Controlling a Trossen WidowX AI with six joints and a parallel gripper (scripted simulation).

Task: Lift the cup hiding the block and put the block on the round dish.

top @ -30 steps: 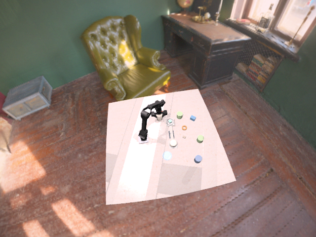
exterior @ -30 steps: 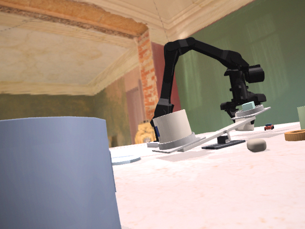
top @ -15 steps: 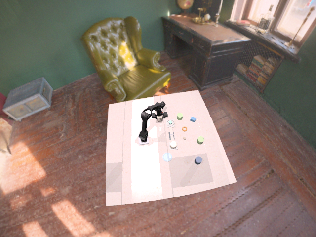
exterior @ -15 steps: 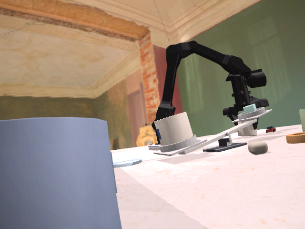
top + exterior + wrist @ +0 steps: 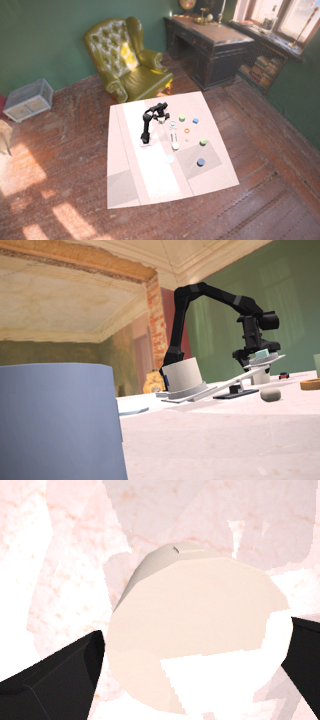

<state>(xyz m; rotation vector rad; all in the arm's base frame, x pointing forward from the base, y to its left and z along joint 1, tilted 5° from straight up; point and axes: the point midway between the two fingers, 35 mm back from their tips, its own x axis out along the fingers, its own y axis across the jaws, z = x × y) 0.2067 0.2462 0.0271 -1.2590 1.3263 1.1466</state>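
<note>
Now: the white cup 2 cm to the left of my gripper tip. From my gripper tip the other things lie so: balance beam (23 cm to the right, 11 cm ahead); then red toy car (13 cm to the left, 3 cm ahead, 2 cm below); then pale teal block (11 cm to the right, 11 cm ahead, 5 cm above).
</note>
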